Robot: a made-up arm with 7 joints.
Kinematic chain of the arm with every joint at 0, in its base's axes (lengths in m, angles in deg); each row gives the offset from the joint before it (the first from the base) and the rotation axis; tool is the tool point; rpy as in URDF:
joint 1: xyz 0 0 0.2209 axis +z
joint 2: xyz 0 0 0 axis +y
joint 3: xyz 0 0 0.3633 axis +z
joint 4: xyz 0.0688 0 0 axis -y
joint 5: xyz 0.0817 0 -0.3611 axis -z
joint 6: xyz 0 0 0 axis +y
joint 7: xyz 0.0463 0 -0.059 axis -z
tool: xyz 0 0 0 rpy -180 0 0
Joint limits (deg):
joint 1: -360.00..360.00
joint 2: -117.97..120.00
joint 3: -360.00..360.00
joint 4: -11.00..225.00
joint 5: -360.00..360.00
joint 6: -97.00..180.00
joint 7: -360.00..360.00
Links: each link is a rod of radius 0.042 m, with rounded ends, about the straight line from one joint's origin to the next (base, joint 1, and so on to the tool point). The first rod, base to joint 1, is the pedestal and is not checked.
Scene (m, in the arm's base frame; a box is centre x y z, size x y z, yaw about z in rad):
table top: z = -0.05
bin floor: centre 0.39 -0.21 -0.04 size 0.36 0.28 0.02 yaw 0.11
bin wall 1: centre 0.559 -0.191 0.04 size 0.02 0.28 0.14 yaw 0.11
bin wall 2: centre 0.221 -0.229 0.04 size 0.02 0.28 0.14 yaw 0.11
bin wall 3: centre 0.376 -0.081 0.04 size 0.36 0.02 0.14 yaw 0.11
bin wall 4: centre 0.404 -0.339 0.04 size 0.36 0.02 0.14 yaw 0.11
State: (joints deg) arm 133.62 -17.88 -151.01 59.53 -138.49 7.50 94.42
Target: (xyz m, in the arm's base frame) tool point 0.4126 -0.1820 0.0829
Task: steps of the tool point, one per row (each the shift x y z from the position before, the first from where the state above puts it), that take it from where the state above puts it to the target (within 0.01 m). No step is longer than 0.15 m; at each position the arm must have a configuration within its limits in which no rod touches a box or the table.
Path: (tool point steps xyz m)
1: -0.0232 -0.0290 -0.1029
2: -0.0411 -0.0097 -0.0985

